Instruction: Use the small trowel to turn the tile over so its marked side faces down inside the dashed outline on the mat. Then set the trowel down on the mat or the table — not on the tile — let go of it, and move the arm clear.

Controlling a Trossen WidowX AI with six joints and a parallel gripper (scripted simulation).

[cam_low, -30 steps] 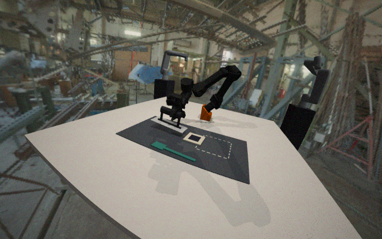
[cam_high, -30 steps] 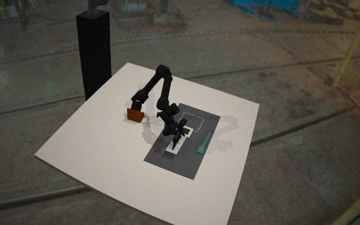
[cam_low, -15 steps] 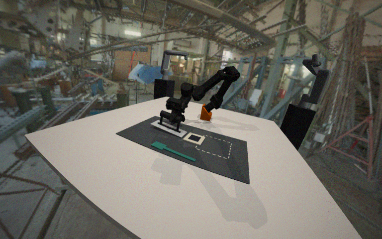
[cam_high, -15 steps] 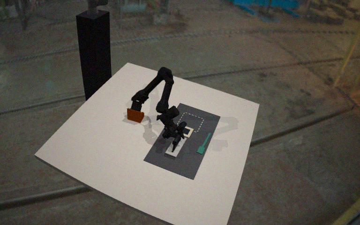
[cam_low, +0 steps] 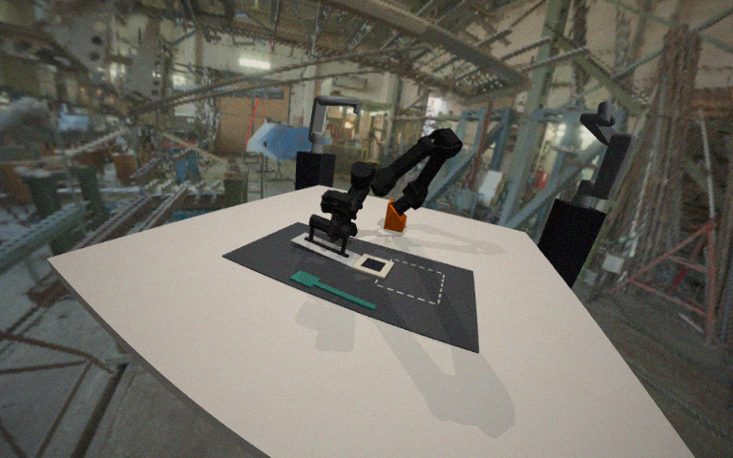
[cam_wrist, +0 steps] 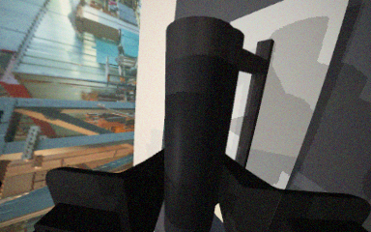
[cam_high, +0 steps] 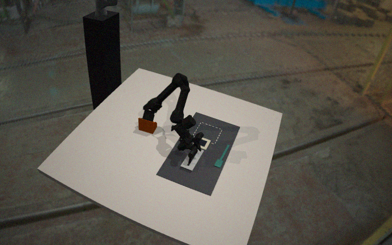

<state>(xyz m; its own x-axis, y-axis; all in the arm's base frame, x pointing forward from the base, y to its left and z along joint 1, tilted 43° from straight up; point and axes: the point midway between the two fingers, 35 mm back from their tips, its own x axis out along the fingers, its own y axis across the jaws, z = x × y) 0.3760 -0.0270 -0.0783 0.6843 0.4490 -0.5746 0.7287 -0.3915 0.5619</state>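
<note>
Now: the dark mat 90 mm to the left of my gripper tip and 80 mm below it. The rest, counted from my gripper tip: beige square tile (130 mm to the left, 50 mm below, 30 mm behind); then trowel (30 mm behind, 10 mm below).
</note>
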